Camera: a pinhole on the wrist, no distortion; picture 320 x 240 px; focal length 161.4 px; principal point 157.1 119.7 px. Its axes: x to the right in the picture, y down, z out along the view. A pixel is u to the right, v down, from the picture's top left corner.
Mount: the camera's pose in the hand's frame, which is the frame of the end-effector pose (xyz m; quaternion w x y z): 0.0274 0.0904 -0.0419 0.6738 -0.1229 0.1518 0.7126
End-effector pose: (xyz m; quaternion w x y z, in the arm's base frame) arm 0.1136 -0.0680 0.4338 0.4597 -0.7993 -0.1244 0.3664
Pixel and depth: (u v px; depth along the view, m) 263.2 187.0 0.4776
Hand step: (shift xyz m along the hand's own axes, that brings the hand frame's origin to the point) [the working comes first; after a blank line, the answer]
In the camera's frame: 0.3140 0.1991 0.4776

-0.1766 0.5535 0.2901
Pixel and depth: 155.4 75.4 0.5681
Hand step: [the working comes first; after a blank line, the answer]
In the camera's frame: -0.0060 -0.1559 0.5681

0.2000 0.3090 0.4772
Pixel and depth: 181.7 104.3 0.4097
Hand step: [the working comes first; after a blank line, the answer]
In the camera's frame: 0.0624 -0.0391 0.4097

0.0746 0.3063 0.3108
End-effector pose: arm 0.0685 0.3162 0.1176 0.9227 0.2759 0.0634 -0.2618
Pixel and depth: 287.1 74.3 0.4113
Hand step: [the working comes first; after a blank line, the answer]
In the camera's frame: 0.3313 -0.1157 0.4113

0.1345 0.5586 0.2063
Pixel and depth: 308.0 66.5 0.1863
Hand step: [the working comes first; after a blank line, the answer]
In the camera's frame: 0.1742 -0.0614 0.1863

0.0834 0.3252 0.0609
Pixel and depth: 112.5 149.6 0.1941
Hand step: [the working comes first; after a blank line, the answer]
In the camera's frame: -0.0536 0.0360 0.1941

0.0005 0.1134 0.1596
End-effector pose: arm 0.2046 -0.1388 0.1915 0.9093 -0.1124 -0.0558 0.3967
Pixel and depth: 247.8 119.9 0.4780
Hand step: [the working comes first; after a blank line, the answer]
In the camera's frame: 0.2686 0.0006 0.4780

0.0243 0.5209 0.2977
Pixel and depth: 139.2 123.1 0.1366
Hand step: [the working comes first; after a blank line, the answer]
In the camera's frame: -0.0151 0.0029 0.1366

0.0295 0.1285 0.0902
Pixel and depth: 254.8 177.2 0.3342
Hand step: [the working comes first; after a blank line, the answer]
In the camera's frame: 0.2023 0.1191 0.3342

-0.0940 0.3993 0.1960
